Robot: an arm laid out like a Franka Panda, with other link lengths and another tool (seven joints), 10 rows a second.
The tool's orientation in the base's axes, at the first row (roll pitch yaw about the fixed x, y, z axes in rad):
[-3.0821 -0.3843 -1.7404]
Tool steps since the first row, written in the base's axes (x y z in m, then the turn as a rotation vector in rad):
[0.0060 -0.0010 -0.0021 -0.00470 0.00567 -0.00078]
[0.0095 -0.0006 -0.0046 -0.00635 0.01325 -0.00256]
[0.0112 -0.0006 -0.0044 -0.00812 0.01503 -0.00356]
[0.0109 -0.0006 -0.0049 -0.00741 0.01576 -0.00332]
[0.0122 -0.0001 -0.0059 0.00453 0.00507 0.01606]
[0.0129 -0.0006 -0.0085 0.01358 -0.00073 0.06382]
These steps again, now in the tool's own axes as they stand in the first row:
[-0.0008 -0.0060 0.0023 -0.00474 0.00552 -0.00141]
[-0.0027 -0.0092 0.0044 -0.01207 0.00835 -0.00262]
[-0.0029 -0.0109 0.0042 -0.01380 0.01042 -0.00236]
[-0.0030 -0.0106 0.0047 -0.01449 0.00981 -0.00287]
[-0.0040 -0.0117 0.0054 0.00068 -0.00462 -0.01680]
[-0.0047 -0.0124 0.0080 0.02247 -0.01704 -0.05885]

